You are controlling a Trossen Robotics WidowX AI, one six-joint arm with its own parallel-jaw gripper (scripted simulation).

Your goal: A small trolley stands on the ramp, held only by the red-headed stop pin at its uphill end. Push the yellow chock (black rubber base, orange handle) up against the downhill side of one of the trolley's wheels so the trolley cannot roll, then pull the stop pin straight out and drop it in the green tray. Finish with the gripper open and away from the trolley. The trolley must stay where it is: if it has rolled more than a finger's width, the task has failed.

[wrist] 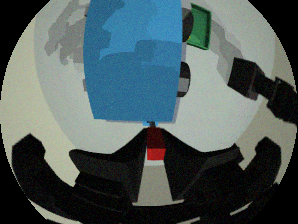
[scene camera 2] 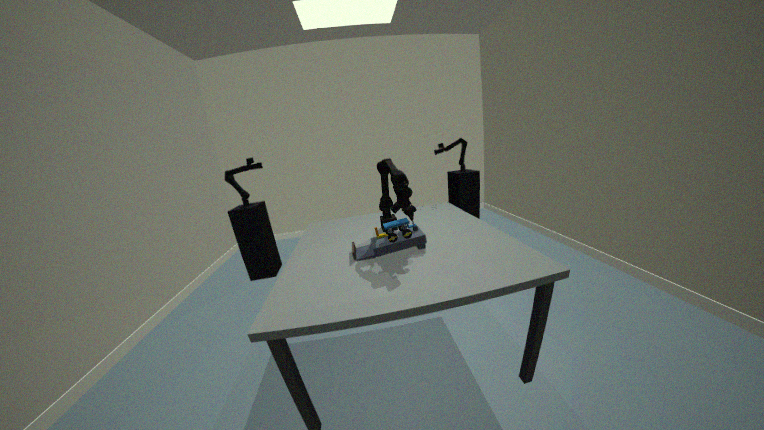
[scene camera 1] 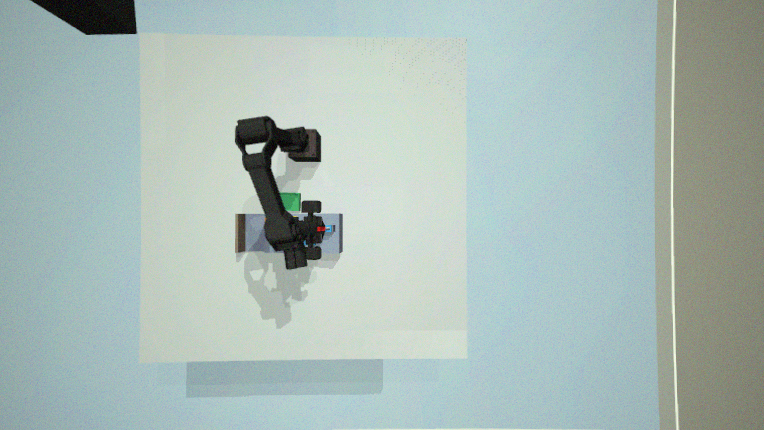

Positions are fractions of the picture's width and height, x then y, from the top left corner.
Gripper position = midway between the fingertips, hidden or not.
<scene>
My gripper (scene camera 1: 0.42, 0.53) holds a red-headed stop pin. I also see a blue trolley (wrist: 0.45, 0.31).
My gripper shows as well in the wrist view (wrist: 0.52, 0.59).
</scene>
